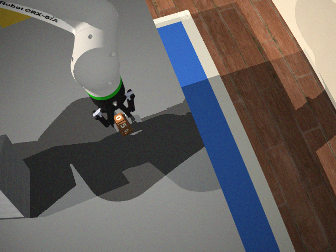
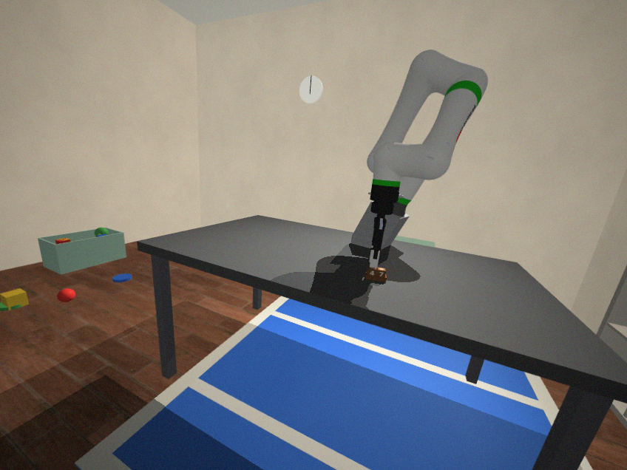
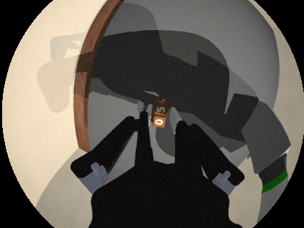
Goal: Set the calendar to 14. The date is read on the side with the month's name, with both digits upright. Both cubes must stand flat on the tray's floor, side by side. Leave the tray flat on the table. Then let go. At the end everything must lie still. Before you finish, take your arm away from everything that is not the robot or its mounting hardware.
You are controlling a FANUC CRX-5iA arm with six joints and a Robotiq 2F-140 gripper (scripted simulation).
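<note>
My gripper is now 60 mm above the brown date cube. From my hand the other things lie so: brown tray: 70 mm below, 20 mm to the left.
</note>
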